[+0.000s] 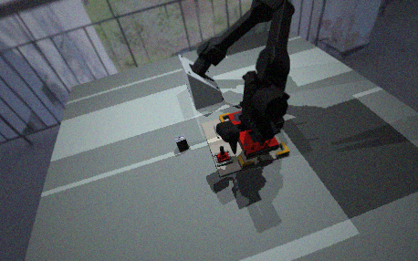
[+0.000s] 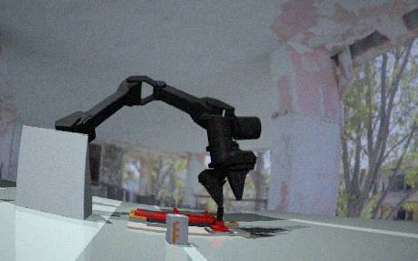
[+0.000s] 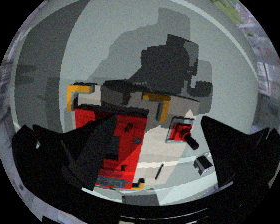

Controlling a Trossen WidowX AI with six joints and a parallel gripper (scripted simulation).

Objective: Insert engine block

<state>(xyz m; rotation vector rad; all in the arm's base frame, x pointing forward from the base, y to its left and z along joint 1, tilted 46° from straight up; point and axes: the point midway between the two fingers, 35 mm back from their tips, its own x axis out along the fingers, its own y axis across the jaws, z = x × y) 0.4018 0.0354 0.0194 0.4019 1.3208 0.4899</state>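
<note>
My gripper tip is 160 mm past the engine block, 170 mm to the left of it and 40 mm above it. Also, from my gripper tip: black post 40 mm behind, 70 mm to the right, 30 mm below; light baseplate 100 mm behind, 30 mm to the left, 50 mm below.
</note>
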